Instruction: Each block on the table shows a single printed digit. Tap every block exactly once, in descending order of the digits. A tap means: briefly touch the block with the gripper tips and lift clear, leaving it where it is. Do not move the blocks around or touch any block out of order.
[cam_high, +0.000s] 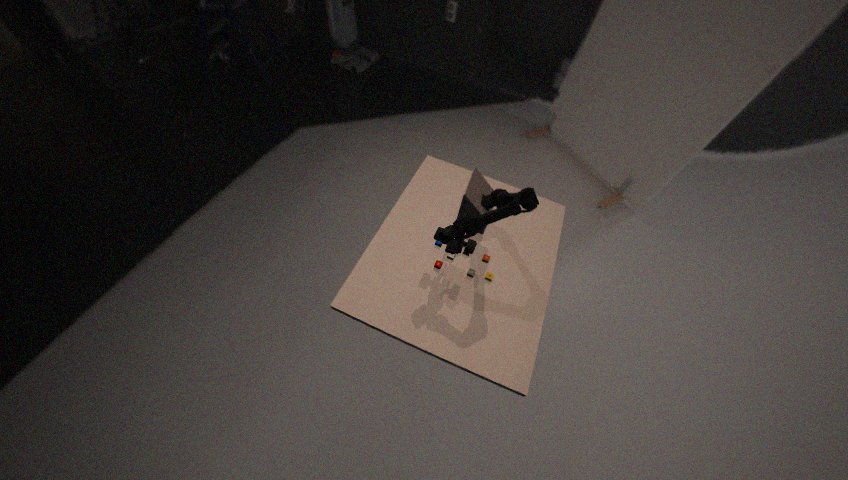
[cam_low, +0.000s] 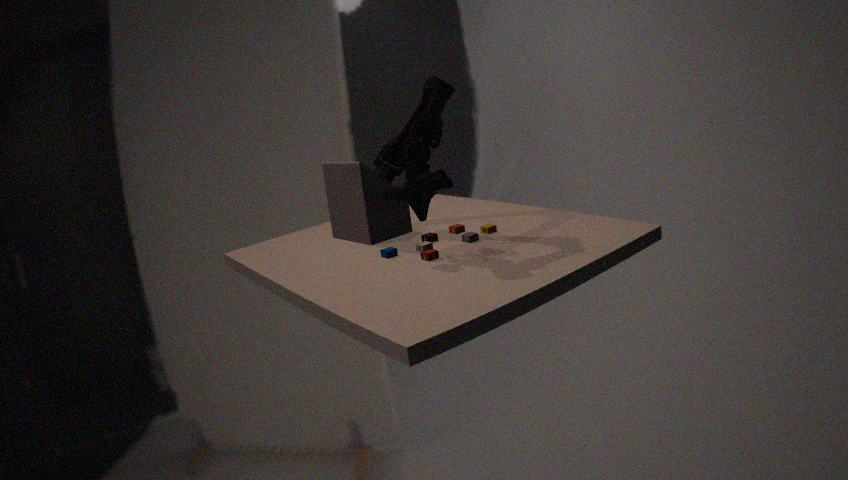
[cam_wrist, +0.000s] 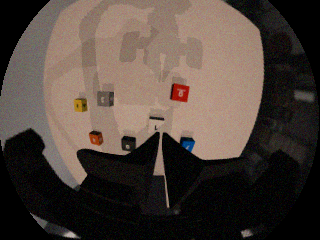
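Right now my gripper tip is 20 mm past the white block, 10 mm to the right of it and 70 mm above it. From my gripper tip the other things lie so: red block: 50 mm ahead, 40 mm to the right, 70 mm below; then black block: 60 mm behind, 80 mm to the left, 70 mm below; then blue block: 70 mm behind, 70 mm to the right, 70 mm below.
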